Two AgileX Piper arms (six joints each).
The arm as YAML. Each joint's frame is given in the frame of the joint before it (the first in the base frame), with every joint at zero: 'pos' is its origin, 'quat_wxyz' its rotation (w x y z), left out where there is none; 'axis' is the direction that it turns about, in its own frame. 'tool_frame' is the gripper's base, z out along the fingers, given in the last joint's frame.
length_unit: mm
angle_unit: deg
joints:
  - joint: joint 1
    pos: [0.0, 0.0, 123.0]
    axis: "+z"
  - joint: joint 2
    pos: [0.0, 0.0, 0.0]
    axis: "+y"
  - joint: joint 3
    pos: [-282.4, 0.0, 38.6]
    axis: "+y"
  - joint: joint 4
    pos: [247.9, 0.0, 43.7]
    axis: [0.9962, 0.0, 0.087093]
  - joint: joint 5
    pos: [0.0, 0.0, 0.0]
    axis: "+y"
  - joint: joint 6
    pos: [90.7, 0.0, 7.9]
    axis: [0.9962, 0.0, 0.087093]
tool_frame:
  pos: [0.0, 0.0, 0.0]
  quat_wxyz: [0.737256, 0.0, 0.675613, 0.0]
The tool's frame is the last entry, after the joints.
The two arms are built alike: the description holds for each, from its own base.
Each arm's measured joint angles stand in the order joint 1, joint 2, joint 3, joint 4, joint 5, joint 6.
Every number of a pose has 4 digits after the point. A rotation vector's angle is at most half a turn.
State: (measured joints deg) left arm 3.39 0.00 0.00 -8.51 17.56 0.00; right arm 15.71 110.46 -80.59 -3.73 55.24 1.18
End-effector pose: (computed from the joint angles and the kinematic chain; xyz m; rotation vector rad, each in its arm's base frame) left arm 0.0545 -0.0008 0.1858 -0.1473 1.7817 -0.0992; right arm 0.3741 0.1002 0.1990 -0.4223 2.9321 -0.0455
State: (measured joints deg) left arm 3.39 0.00 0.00 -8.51 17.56 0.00; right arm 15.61 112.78 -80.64 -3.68 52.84 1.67
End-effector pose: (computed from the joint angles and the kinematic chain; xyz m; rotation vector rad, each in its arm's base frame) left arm 0.0545 -0.0008 0.1858 -0.1473 1.7817 -0.0992; right arm 0.3807 0.1015 0.1840 -0.4096 2.9319 -0.0409
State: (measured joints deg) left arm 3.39 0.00 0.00 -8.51 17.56 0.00; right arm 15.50 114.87 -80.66 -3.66 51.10 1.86
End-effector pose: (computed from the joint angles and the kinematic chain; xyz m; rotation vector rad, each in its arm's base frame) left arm 0.0545 -0.0008 0.1858 -0.1473 1.7817 -0.0992; right arm 0.3854 0.1022 0.1701 -0.4051 2.9385 -0.0400
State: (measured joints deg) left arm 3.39 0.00 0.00 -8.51 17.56 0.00; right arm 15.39 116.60 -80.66 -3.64 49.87 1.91
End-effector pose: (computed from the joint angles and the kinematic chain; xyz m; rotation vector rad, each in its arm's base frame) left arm 0.0545 -0.0008 0.1858 -0.1473 1.7817 -0.0992; right arm 0.3887 0.1024 0.1583 -0.4038 2.9476 -0.0403
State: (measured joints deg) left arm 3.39 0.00 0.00 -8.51 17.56 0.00; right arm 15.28 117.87 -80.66 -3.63 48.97 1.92
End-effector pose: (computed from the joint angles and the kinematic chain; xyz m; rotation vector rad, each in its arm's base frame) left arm 0.0545 -0.0008 0.1858 -0.1473 1.7817 -0.0992; right arm 0.3909 0.1023 0.1496 -0.4029 2.9543 -0.0408
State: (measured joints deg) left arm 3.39 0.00 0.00 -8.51 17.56 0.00; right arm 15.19 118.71 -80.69 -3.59 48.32 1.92
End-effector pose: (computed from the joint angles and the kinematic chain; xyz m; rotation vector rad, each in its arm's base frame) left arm 0.0545 -0.0008 0.1858 -0.1473 1.7817 -0.0992; right arm 0.3924 0.1021 0.1440 -0.4013 2.9575 -0.0401
